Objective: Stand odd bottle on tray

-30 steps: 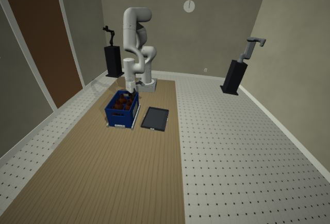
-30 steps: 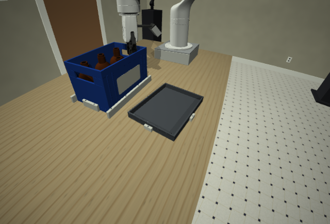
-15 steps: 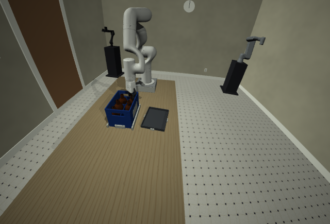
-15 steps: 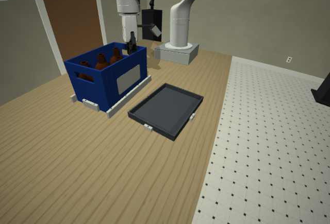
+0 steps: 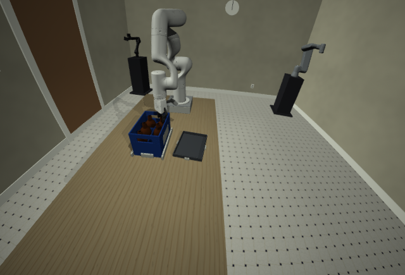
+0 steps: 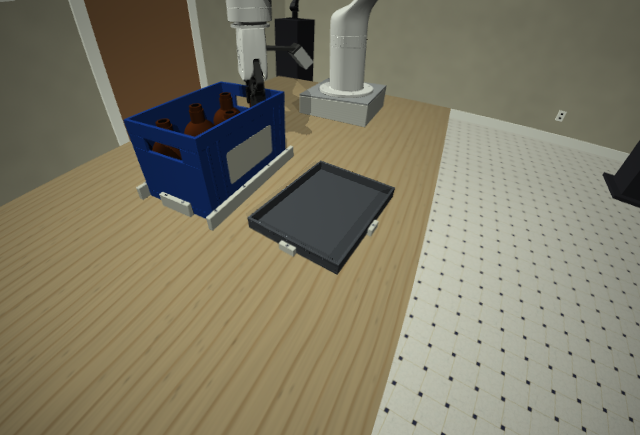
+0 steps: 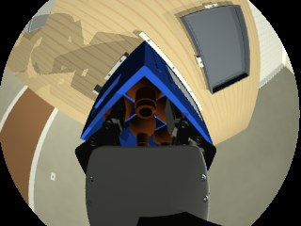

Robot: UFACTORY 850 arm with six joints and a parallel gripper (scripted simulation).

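The bottle is 9 cm ahead of my hand, 1 cm to the left of it and 7 cm below it. Round my hand: dark grey tray (6 cm ahead, 23 cm to the left, 15 cm below); then blue crate (9 cm ahead, 3 cm to the right, 8 cm below).
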